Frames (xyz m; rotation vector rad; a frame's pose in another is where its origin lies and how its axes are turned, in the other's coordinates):
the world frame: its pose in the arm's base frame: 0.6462 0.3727 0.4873 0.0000 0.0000 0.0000
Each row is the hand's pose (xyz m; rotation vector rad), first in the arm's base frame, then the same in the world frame.
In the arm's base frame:
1: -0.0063 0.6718 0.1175 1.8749 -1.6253 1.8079
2: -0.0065 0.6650 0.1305 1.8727 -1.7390 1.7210
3: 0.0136 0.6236 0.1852 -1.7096 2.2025 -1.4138
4: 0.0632 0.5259 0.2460 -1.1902 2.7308 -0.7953
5: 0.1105 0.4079 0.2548 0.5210 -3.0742 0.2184
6: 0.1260 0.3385 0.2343 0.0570 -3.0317 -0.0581
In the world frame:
1: -0.6525 0.2991 -0.3698 1.8749 -1.6253 1.8079
2: -0.6527 0.2923 -0.3568 1.8727 -1.7390 1.7210
3: -0.6326 0.2509 -0.3021 -1.7096 2.2025 -1.4138
4: -0.5830 0.1532 -0.2413 -1.1902 2.7308 -0.7953
5: -0.5357 0.0352 -0.2325 0.5210 -3.0742 0.2184
6: -0.5202 -0.0342 -0.2530 0.0570 -3.0317 -0.0581

